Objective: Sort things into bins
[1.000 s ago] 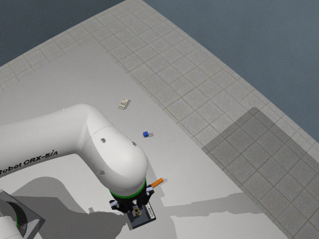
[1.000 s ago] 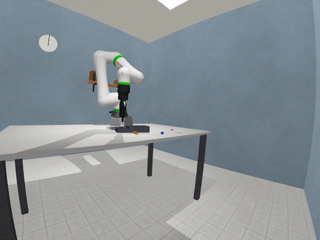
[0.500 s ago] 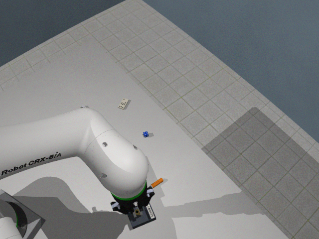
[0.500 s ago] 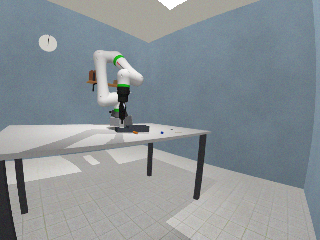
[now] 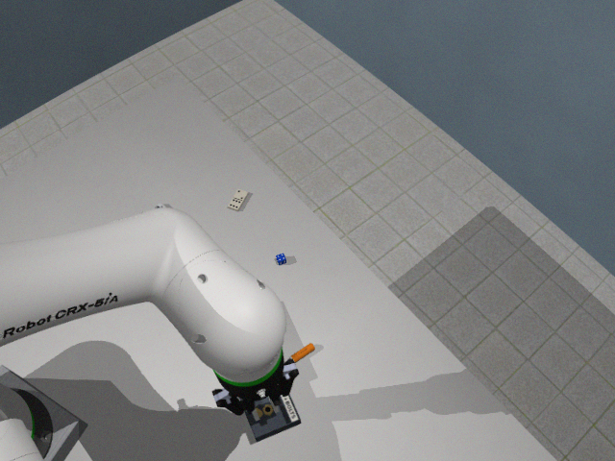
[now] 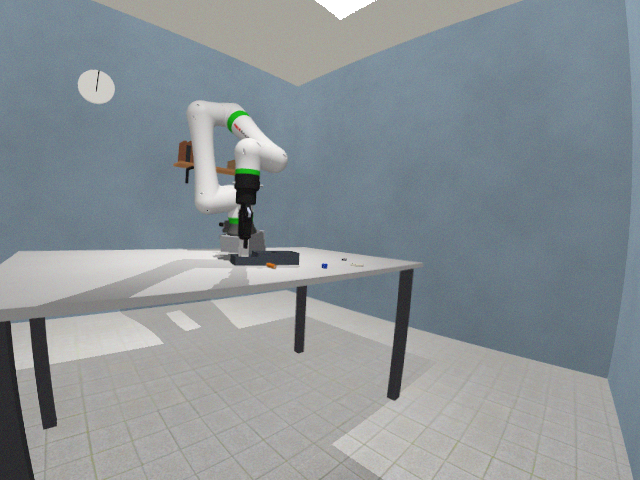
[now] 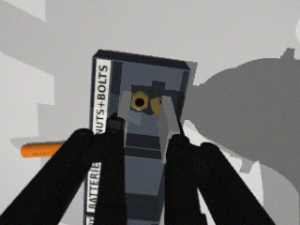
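Now: hand 12 cm short of the orange battery, 5 cm above it and 3 cm to the right of it. From my hand the other things lie so: dark three-part bin 7 cm to the left, 4 cm below, 4 cm ahead; cream domino 37 cm to the left, 27 cm ahead, 5 cm below; blue die 23 cm ahead, 20 cm to the left, 5 cm below.
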